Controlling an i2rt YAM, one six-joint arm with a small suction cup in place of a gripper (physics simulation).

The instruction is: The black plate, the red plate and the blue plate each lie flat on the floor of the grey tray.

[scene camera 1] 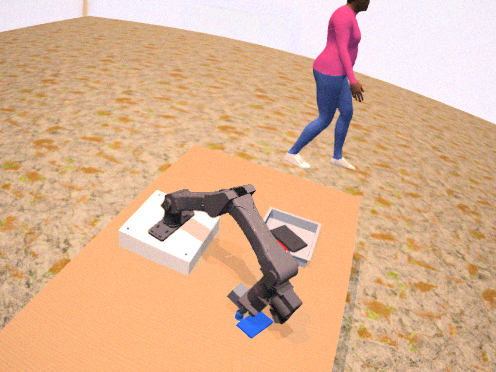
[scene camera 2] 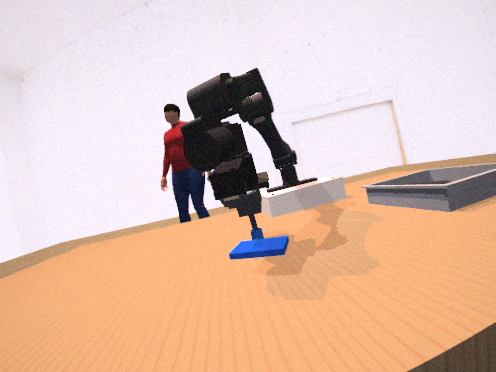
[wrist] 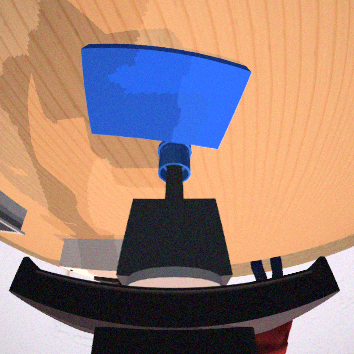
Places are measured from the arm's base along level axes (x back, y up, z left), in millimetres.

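Pixels of known places: hand at its tool point: [scene camera 1: 236, 317] [scene camera 2: 259, 243] [wrist: 173, 149]; arm's base at its link origin: [scene camera 1: 171, 223] [scene camera 2: 291, 186].
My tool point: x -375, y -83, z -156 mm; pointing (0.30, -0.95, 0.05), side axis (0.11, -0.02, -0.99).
Note:
Ahead of a thing's pixels: the offset from my tool point to its middle.
The blue plate {dy +13, dx -61, dz +2 mm} [scene camera 1: 255, 324] [scene camera 2: 259, 247] [wrist: 165, 95] lies flat on the wooden table, well in front of the grey tray {dy +32, dx +29, dz +440 mm} [scene camera 1: 291, 218] [scene camera 2: 401, 192]. My suction cup [scene camera 1: 239, 314] [scene camera 2: 257, 234] [wrist: 174, 156] is down on the plate's near edge, touching its top, with suction on. The plate rests on the table.
The arm's white base box [scene camera 1: 173, 247] [scene camera 2: 302, 195] stands left of the tray. A person [scene camera 1: 336, 74] [scene camera 2: 180, 166] walks on the floor beyond the table. The table's right edge runs close to the tray.

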